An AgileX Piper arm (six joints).
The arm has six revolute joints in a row. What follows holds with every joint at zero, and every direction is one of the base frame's. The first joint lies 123 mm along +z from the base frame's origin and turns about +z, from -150 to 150 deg. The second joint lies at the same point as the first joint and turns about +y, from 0 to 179.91 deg. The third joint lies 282.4 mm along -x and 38.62 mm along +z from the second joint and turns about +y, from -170 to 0 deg. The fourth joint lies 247.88 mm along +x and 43.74 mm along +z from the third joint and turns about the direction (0.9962, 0, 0.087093), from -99.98 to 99.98 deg. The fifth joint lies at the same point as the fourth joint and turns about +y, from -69.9 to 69.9 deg. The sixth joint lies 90.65 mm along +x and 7.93 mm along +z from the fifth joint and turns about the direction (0.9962, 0, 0.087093), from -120 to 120 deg. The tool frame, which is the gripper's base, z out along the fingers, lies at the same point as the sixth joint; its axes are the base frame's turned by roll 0, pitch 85.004 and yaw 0 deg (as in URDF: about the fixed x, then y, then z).
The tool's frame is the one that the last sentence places.
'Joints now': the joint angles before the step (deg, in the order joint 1, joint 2, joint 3, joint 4, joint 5, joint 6). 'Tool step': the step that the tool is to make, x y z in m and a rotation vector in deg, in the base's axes. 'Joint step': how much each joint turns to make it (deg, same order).
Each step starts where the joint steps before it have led.
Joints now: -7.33, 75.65, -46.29, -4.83, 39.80, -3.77
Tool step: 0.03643, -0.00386, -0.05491, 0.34, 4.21, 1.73
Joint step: 0.00, 13.67, -0.51, -0.20, -9.03, -1.05
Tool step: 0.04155, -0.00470, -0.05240, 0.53, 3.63, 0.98
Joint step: 0.00, 14.85, -5.74, -0.08, -5.49, -0.60
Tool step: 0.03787, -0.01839, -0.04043, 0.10, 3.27, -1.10
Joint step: -2.10, 12.43, -9.35, -0.16, 0.14, -0.93
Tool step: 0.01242, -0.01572, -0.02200, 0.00, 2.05, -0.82
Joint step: -2.02, 5.67, -4.32, -0.04, 0.61, -1.24
